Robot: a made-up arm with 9 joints. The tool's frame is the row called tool.
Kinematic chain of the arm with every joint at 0, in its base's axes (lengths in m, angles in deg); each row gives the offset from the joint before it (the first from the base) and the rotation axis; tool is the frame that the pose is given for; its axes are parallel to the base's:
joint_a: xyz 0 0 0.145 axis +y
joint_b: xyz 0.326 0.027 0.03 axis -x
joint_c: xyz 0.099 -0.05 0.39 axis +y
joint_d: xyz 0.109 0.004 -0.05 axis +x
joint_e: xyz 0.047 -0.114 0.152 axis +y
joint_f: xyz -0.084 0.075 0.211 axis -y
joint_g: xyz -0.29 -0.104 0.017 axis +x
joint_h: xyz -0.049 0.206 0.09 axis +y
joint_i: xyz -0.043 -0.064 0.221 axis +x
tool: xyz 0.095 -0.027 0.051
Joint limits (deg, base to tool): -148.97..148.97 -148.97..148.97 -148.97..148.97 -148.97..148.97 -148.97..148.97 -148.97..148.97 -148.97..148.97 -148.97..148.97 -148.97..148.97
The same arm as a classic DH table. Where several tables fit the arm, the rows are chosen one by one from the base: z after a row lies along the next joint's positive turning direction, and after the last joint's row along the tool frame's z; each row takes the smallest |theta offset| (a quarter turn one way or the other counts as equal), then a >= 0, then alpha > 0; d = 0 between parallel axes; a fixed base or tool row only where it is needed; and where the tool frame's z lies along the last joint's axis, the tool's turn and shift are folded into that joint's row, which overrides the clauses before.
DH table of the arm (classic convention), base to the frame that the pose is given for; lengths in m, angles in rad. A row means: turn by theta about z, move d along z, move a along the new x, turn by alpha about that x. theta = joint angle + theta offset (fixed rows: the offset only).
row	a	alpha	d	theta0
base (fixed)	0.0000	-1.5708	0.1450	0.0000
joint_a	0.0300	1.5708	0.0270	-1.5708
joint_b	0.3900	-1.5708	-0.4250	0.0000
joint_c	-0.0500	-1.5708	-0.0460	0.0000
joint_d	0.1520	1.5708	0.1560	0.0000
joint_e	0.2271	3.1416	0.0000	-0.3789
joint_f	0.0170	1.5708	0.1430	-0.3789
joint_g	0.0900	1.5708	-0.3390	0.0000
joint_h	0.2210	-1.5708	0.1420	0.0000
joint_i	0.0270	1.5708	0.0520	1.5708
tool (fixed)	0.0000	0.0000	0.0510	1.5708
Joint limits (rad, base to tool): -2.6000..2.6000 -2.6000..2.6000 -2.6000..2.6000 -2.6000..2.6000 -2.6000..2.6000 -2.6000..2.6000 -2.6000..2.6000 -2.6000..2.6000 -2.6000..2.6000

